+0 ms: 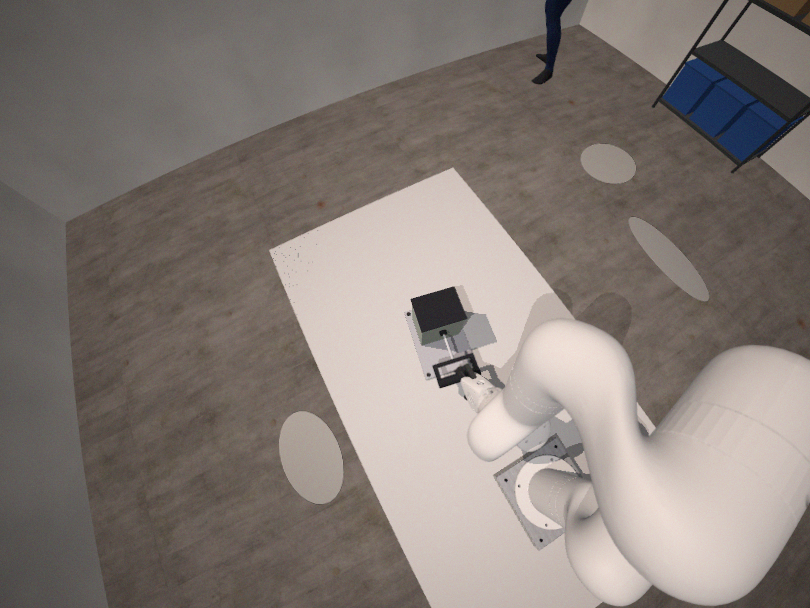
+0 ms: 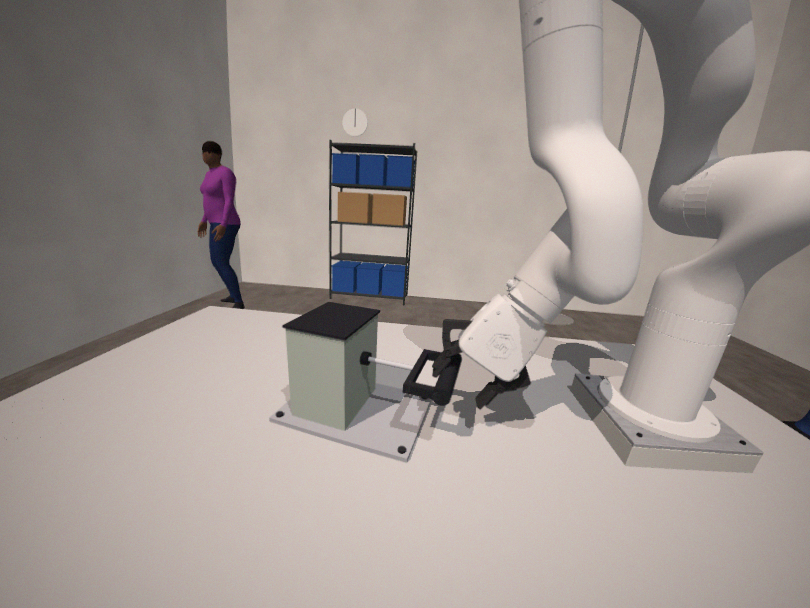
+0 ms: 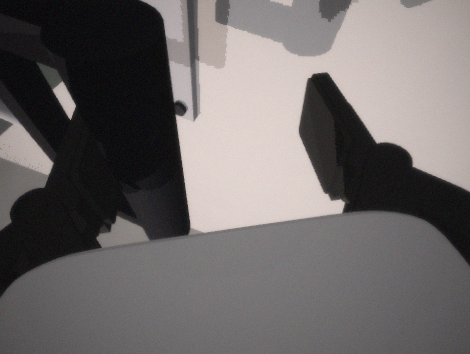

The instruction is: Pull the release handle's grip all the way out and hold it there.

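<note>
The release handle's grip, a black rectangular frame (image 1: 451,382) (image 2: 448,380) (image 3: 125,100), stands out from the green box with a black top (image 1: 438,308) (image 2: 317,376). A stretch of pale rod (image 1: 448,346) (image 2: 390,362) shows between the box and the frame. My gripper (image 1: 465,382) (image 2: 459,386) (image 3: 209,115) stands wide open around the frame's outer bar. One finger reaches into the frame's opening and lies against the bar's box side. The other finger is outside, towards the arm's base, with a wide gap to the bar. How far the first finger reaches is partly hidden.
The box stands on a grey plate (image 1: 425,356) (image 2: 353,439) on the white table (image 1: 366,281) (image 2: 196,510). The arm's base plate (image 1: 539,533) (image 2: 686,458) is on the same table. A person (image 2: 219,196) and a shelf rack (image 2: 372,187) are beyond the table.
</note>
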